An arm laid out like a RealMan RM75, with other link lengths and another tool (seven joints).
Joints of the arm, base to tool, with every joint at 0 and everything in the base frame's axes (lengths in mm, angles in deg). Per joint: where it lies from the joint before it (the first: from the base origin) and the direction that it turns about. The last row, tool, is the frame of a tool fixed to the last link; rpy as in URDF.
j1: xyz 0.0 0.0 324.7 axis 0 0 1
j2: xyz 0.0 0.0 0.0 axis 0 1 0
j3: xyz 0.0 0.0 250.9 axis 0 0 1
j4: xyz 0.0 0.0 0.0 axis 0 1 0
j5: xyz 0.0 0.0 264.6 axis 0 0 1
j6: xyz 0.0 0.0 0.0 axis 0 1 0
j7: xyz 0.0 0.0 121.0 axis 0 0 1
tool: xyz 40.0 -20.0 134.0 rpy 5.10 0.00 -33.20
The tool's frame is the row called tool.
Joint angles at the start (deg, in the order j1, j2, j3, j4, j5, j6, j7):
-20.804 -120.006 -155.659 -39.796 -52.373 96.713 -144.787
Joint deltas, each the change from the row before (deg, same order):
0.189 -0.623 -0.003 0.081 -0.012 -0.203 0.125
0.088 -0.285 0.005 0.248 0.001 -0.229 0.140
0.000 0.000 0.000 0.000 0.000 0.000 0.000
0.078 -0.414 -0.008 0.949 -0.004 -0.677 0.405
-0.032 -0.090 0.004 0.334 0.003 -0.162 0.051
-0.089 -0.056 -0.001 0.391 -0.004 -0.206 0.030
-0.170 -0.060 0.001 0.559 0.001 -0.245 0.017
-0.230 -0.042 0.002 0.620 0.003 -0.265 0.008
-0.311 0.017 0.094 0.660 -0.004 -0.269 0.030
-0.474 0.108 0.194 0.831 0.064 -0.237 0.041
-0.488 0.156 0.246 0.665 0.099 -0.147 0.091
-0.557 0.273 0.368 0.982 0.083 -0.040 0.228
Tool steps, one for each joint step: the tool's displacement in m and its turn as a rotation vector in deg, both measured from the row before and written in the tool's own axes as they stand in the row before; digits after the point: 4 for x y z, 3 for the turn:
-0.0025 -0.0028 0.0044 -0.229 -0.277 -0.385
-0.0011 -0.0020 0.0027 -0.111 -0.129 -0.260
0.0000 0.0000 0.0000 0.000 0.000 0.000
-0.0016 -0.0045 0.0059 -0.226 -0.237 -0.598
-0.0007 -0.0011 0.0019 -0.053 -0.151 -0.216
-0.0005 -0.0008 0.0021 -0.055 -0.142 -0.219
-0.0008 -0.0008 0.0030 -0.064 -0.259 -0.287
-0.0008 -0.0005 0.0033 -0.057 -0.293 -0.281
-0.0009 0.0000 0.0035 0.031 -0.345 -0.160
-0.0013 0.0004 0.0044 0.199 -0.537 -0.059
-0.0012 0.0010 0.0036 0.309 -0.499 0.168
-0.0022 0.0006 0.0044 0.404 -0.789 0.232

